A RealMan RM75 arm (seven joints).
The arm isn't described. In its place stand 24 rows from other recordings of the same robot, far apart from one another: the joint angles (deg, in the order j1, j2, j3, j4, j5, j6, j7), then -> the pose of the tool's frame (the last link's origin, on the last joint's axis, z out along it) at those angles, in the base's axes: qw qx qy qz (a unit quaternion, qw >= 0); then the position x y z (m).
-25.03, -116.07, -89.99, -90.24, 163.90, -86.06, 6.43 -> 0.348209 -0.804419 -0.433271 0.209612 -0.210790 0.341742 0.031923
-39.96, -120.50, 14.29, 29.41, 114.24, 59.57, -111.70 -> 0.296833 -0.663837 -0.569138 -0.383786 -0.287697 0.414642 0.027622
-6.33, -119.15, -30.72, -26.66, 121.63, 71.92, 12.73 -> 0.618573 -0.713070 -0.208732 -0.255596 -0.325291 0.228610 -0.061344
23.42, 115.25, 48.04, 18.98, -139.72, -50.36, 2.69 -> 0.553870 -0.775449 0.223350 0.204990 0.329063 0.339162 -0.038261
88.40, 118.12, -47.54, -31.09, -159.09, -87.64, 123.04 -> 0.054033 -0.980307 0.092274 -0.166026 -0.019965 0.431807 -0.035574
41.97, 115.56, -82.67, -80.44, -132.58, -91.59, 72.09 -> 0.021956 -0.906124 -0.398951 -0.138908 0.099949 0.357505 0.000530
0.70, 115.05, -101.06, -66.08, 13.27, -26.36, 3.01 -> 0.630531 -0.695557 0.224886 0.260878 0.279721 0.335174 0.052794
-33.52, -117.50, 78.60, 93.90, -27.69, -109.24, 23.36 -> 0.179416 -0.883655 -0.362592 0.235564 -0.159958 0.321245 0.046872
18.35, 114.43, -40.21, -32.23, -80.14, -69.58, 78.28 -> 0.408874 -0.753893 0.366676 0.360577 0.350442 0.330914 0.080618
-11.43, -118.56, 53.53, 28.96, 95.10, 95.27, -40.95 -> 0.190158 -0.932257 -0.063485 -0.301175 -0.313304 0.218976 -0.024108
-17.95, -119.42, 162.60, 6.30, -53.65, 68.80, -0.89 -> 0.492147 -0.836958 -0.140905 -0.193491 -0.346030 0.254462 -0.070395
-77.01, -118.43, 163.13, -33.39, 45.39, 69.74, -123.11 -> 0.224641 -0.853271 -0.404422 0.240642 -0.215080 0.440554 0.019617
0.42, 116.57, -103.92, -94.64, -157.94, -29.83, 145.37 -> 0.484294 -0.863427 0.140322 -0.016236 0.213362 0.324333 0.012180
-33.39, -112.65, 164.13, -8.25, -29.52, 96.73, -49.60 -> 0.177518 -0.892823 -0.172425 -0.376329 -0.283304 0.299170 -0.005507
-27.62, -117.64, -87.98, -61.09, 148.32, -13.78, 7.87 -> 0.502318 -0.764478 -0.364361 -0.174614 -0.207060 0.437138 0.006351
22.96, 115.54, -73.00, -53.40, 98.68, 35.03, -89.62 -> 0.453566 -0.812532 0.285182 0.229654 0.256896 0.415917 0.051058
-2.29, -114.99, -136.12, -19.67, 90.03, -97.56, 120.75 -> 0.250922 -0.827709 -0.338806 -0.370332 -0.366692 0.162201 0.008622
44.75, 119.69, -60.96, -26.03, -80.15, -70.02, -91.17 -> 0.372151 -0.284195 -0.875989 -0.115674 0.148950 0.404435 -0.041160
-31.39, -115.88, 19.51, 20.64, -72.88, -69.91, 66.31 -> 0.212977 -0.630569 -0.622103 -0.412324 -0.323950 0.361580 0.023783
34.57, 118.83, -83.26, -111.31, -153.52, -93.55, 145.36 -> 0.317812 -0.936567 0.093818 -0.114178 0.067878 0.338224 0.062814
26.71, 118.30, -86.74, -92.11, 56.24, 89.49, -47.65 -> 0.058829 -0.989004 0.134491 -0.017933 0.113536 0.304019 -0.009604
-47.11, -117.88, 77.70, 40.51, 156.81, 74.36, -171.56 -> 0.222295 -0.757649 -0.564759 0.240001 -0.250185 0.379326 -0.041365
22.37, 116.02, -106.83, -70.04, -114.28, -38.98, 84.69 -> 0.241003 -0.958209 -0.153444 -0.014402 0.170547 0.344389 -0.081821
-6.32, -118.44, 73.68, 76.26, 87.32, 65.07, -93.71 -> 0.289409 -0.900441 -0.183350 -0.268012 -0.218691 0.316398 0.046042
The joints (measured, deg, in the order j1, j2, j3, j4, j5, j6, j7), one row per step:
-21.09 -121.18 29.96 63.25 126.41 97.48 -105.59
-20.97 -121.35 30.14 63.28 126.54 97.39 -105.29
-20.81 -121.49 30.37 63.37 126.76 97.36 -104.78
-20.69 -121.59 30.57 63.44 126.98 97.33 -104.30
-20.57 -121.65 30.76 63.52 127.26 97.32 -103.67
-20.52 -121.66 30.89 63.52 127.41 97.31 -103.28
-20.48 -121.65 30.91 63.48 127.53 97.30 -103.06
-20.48 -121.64 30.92 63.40 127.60 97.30 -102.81
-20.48 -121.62 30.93 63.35 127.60 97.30 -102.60
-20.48 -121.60 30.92 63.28 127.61 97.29 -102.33
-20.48 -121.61 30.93 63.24 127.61 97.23 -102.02
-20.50 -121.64 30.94 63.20 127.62 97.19 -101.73
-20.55 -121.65 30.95 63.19 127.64 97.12 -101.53
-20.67 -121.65 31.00 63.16 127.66 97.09 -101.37
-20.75 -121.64 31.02 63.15 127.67 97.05 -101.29
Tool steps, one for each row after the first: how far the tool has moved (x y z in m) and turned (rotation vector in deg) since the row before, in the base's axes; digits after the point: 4 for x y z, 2 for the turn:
-0.0002 -0.0007 -0.0015 -0.14 0.19 -0.16
-0.0004 -0.0010 -0.0014 -0.21 0.41 -0.34
-0.0004 -0.0008 -0.0011 -0.18 0.41 -0.33
-0.0006 -0.0008 -0.0009 -0.19 0.55 -0.44
-0.0003 -0.0004 -0.0005 -0.13 0.32 -0.29
-0.0005 -0.0004 -0.0002 -0.06 0.18 -0.09
-0.0002 -0.0002 -0.0003 -0.05 0.12 -0.16
-0.0001 0.0000 -0.0001 0.00 0.08 -0.17
-0.0002 -0.0001 -0.0001 0.02 0.10 -0.19
-0.0001 0.0001 -0.0002 0.06 0.13 -0.24
0.0001 0.0001 -0.0003 0.03 0.10 -0.24
0.0001 0.0004 -0.0001 0.06 0.12 -0.19
0.0006 0.0007 -0.0002 -0.02 0.09 -0.25
0.0003 0.0005 0.0000 0.02 0.07 -0.14

